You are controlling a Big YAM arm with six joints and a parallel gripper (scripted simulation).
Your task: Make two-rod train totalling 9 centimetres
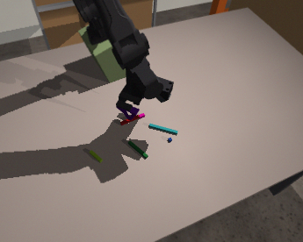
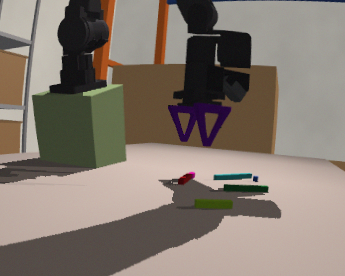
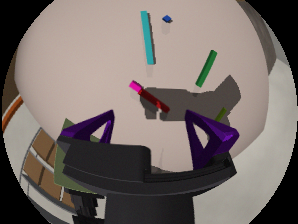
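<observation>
The red rod lies 10 mm behind my hand, 20 mm to the right of it and 70 mm below it. From my hand the other things lie so: magenta rod (10 mm behind, 30 mm to the left, 70 mm below); turquoise rod (60 mm ahead, 80 mm to the left, 70 mm below); green rod (120 mm ahead, 30 mm to the right, 70 mm below).
</observation>
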